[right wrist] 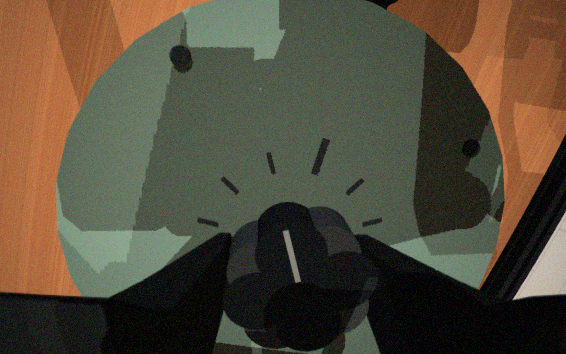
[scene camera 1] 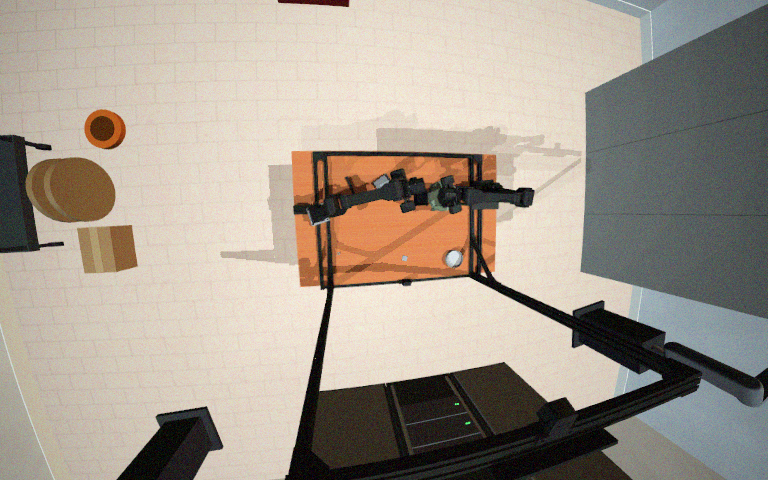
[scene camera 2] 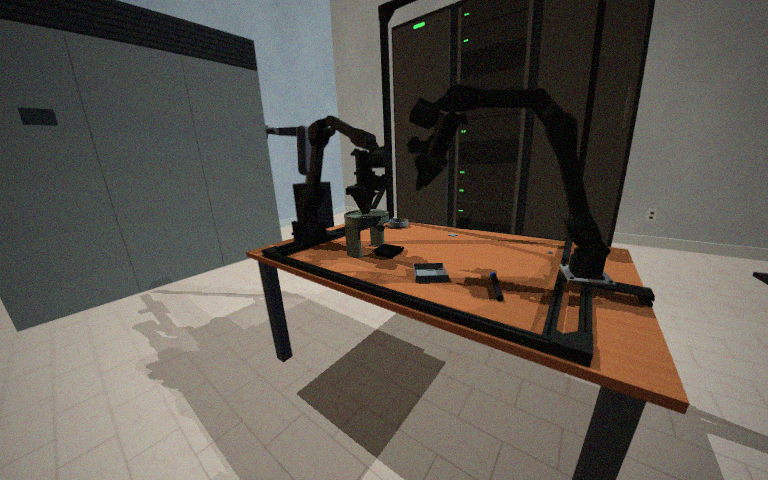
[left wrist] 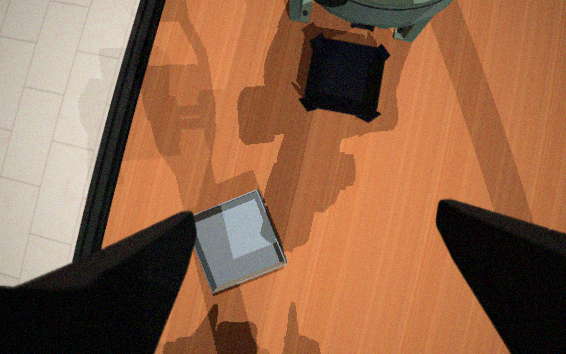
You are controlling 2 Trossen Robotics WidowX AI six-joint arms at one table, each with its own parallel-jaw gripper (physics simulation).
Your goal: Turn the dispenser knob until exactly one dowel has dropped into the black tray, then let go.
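Where they show: left gripper, between the fingertips: (scene camera 2: 421,188) (left wrist: 314,217); right gripper, between the fingertips: (scene camera 2: 366,212); left arm's base, origin of its link: (scene camera 1: 317,214) (scene camera 2: 585,273); right arm's base, origin of its link: (scene camera 1: 486,188) (scene camera 2: 308,222).
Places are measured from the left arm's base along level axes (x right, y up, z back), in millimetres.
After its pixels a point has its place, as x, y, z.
The green dispenser (scene camera 1: 435,201) @(123, 113, -607) (scene camera 2: 358,230) (left wrist: 387,14) @(100, 102, -581) (right wrist: 281,105) @(114, 113, -615) stands on legs near the table's edge. Its dark lobed knob (right wrist: 292,267) @(111, 143, -653) has a light pointer line and tick marks around it. My right gripper (right wrist: 292,246) @(107, 114, -663) (scene camera 2: 364,196) (scene camera 1: 443,196) @(107, 114, -663) is shut on the knob from above. The black tray (left wrist: 345,75) @(92, -30, -585) (scene camera 2: 388,250) @(121, -28, -586) lies on the table beside the dispenser's legs; it looks empty in the left wrist view. My left gripper (left wrist: 314,217) @(27, 211, -439) (scene camera 2: 425,164) (scene camera 1: 409,192) @(27, 211, -439) is open and hangs high above the table.
A grey square tray (left wrist: 237,240) @(-47, -31, -394) (scene camera 2: 431,272) @(-29, -31, -395) (scene camera 1: 380,181) @(-71, -31, -384) lies on the orange table (scene camera 1: 373,238) @(223, -31, -247). A blue-tipped pen (scene camera 2: 495,286) @(-101, -17, -220) lies farther along. A round white dish (scene camera 1: 454,258) @(501, -22, -682) sits near a corner. A black frame (scene camera 1: 322,238) @(127, -12, 32) rims the table.
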